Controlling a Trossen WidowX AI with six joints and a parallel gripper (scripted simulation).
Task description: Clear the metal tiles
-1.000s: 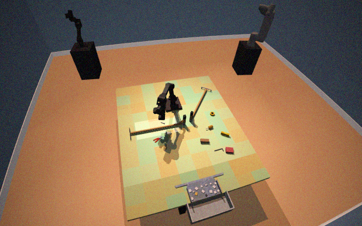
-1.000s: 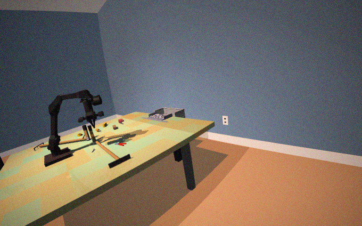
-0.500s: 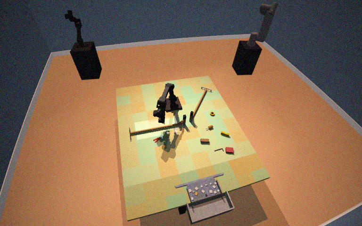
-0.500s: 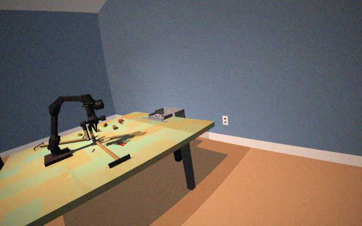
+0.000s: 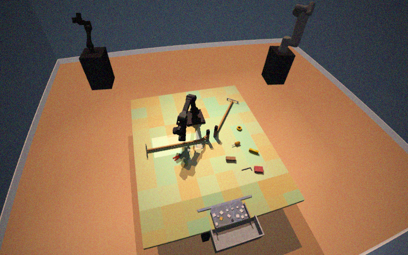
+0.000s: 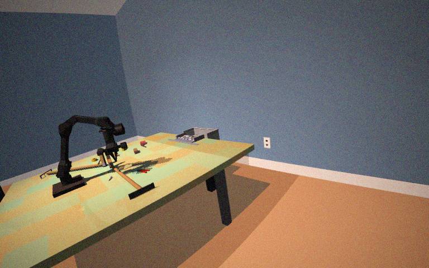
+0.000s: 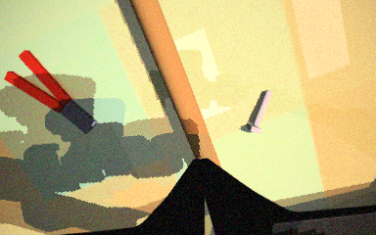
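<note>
The long scraper is 4 cm to the right of my gripper tip, 3 cm below it and 1 cm ahead of it. Also, from my gripper tip: yellow ring: 59 cm to the left, 14 cm behind, 9 cm below; orange screwdriver: 51 cm to the left, 8 cm below, 6 cm ahead; brown block: 41 cm to the left, 22 cm ahead, 8 cm below.
</note>
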